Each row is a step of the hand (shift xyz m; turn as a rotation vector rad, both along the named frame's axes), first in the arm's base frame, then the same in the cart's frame.
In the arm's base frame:
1: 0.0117 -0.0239 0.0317 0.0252 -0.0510 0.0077
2: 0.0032 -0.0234 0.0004 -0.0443 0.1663 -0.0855
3: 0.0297 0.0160 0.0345 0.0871 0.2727 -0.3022
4: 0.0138 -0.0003 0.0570 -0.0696 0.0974 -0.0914
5: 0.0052 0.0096 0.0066 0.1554 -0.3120 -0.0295
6: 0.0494 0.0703 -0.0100 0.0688 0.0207 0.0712
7: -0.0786 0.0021 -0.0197 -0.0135 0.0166 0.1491
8: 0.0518 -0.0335 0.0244 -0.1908 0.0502 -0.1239
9: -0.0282 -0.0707 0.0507 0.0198 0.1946 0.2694
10: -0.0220 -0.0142 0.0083 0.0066 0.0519 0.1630
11: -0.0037 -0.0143 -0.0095 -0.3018 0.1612 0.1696
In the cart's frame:
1: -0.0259 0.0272 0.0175 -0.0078 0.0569 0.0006
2: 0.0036 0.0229 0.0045 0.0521 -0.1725 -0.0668
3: -0.0478 -0.0031 -0.0054 0.1242 -0.2264 -0.3265
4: -0.0528 0.0066 0.0247 0.0877 -0.1181 -0.0321
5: -0.0105 -0.0068 -0.0025 0.0119 0.3468 -0.0441
6: -0.0369 -0.0469 -0.0626 -0.1000 0.0079 -0.0132
7: 0.0592 -0.0317 0.0455 -0.1145 -0.0175 0.0963
8: -0.0402 0.0509 -0.0138 0.1929 -0.1203 0.0510
9: -0.0072 0.0560 0.0719 -0.2716 -0.1677 0.0945
10: 0.0092 0.0051 0.0254 -0.1453 -0.0424 0.0799
11: 0.0131 0.0117 0.0010 -0.0041 -0.2589 0.2807

